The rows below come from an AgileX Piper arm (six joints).
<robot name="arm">
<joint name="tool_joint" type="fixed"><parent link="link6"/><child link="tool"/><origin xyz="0 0 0" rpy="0 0 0"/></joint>
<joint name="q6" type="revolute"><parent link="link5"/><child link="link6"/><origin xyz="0 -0.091 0" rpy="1.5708 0 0"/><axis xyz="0 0 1"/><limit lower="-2.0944" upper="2.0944"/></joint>
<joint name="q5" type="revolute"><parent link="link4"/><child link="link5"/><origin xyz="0 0 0" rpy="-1.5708 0 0"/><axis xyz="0 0 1"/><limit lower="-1.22" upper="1.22"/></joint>
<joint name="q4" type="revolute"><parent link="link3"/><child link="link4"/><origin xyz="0.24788 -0.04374 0" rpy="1.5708 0 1.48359"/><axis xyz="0 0 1"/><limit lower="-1.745" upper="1.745"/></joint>
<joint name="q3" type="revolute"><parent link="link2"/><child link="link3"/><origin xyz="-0.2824 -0.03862 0" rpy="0 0 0"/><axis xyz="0 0 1"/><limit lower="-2.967" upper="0"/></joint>
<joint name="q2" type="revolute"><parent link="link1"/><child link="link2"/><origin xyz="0 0 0" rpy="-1.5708 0 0"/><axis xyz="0 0 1"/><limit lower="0" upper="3.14"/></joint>
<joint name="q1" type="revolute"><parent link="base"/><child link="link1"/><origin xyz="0 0 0.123" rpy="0 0 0"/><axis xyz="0 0 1"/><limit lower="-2.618" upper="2.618"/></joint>
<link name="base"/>
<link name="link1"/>
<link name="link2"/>
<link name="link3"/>
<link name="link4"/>
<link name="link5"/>
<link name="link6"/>
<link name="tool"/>
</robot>
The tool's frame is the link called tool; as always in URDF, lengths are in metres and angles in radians.
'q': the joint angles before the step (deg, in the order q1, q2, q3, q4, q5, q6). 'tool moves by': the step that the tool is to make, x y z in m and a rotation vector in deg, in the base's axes. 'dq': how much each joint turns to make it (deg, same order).
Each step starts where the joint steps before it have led.
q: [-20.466, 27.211, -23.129, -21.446, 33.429, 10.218]
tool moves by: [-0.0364, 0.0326, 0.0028, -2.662, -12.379, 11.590]
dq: [0.017, -18.186, 2.640, 20.854, 0.790, -20.741]
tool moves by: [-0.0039, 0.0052, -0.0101, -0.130, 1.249, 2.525]
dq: [0.024, -2.523, 1.615, 3.745, 2.091, -4.347]
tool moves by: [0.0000, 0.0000, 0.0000, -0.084, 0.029, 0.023]
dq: [-0.015, 0.000, 0.000, 0.012, 0.001, -0.106]
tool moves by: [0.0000, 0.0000, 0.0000, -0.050, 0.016, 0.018]
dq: [0.000, 0.000, 0.000, 0.000, -0.001, -0.055]
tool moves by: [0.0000, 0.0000, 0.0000, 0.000, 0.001, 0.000]
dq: [0.000, 0.000, 0.000, 0.000, 0.001, 0.000]
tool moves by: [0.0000, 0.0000, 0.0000, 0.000, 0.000, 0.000]
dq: [0.000, 0.000, 0.000, 0.000, 0.000, 0.000]
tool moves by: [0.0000, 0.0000, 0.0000, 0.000, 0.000, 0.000]
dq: [0.000, 0.000, 0.000, 0.000, 0.000, 0.000]
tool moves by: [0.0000, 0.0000, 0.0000, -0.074, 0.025, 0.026]
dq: [-0.001, 0.000, 0.000, 0.001, 0.000, -0.084]
